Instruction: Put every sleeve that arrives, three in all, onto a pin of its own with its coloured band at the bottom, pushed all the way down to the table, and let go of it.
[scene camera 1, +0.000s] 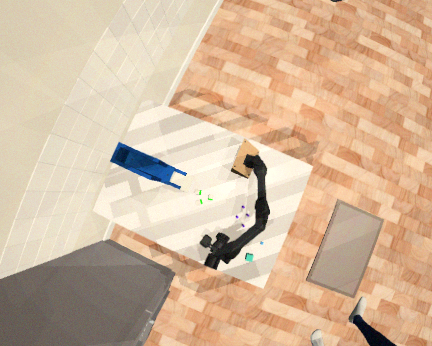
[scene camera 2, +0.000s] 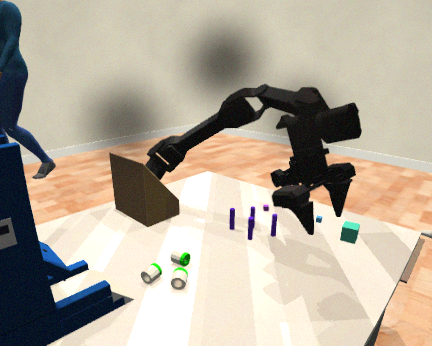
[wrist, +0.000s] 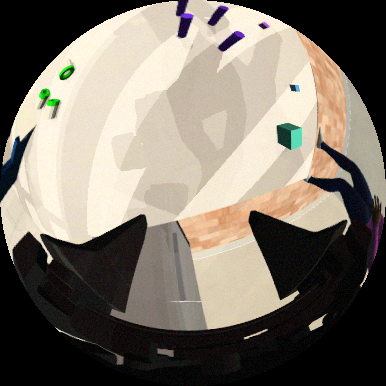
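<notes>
Three light grey sleeves with green bands lie on their sides on the table: one (scene camera 2: 176, 257) (wrist: 66, 72) with its band to the right, one (scene camera 2: 150, 274) at the left and one (scene camera 2: 179, 280) nearest scene camera 2, both with grey ends toward that camera. Several upright purple pins stand bare, among them a left pin (scene camera 2: 232, 219), a front pin (scene camera 2: 250, 229) (wrist: 185, 27) and a right pin (scene camera 2: 274, 225) (wrist: 231, 41). My gripper (scene camera 2: 325, 224) (wrist: 198, 218) is open and empty, above the table, to the right of the pins in scene camera 2.
A blue chute (scene camera 1: 142, 166) (scene camera 2: 25, 240) stands beyond the sleeves. A teal cube (scene camera 1: 249, 257) (scene camera 2: 350, 232) (wrist: 290, 136), a small blue cube (scene camera 1: 261, 243) (scene camera 2: 319, 219) (wrist: 295, 88) and a small magenta cube (scene camera 2: 266, 207) (wrist: 264, 25) lie on the table. A brown wedge block (scene camera 2: 135, 192) stands at the arm's base.
</notes>
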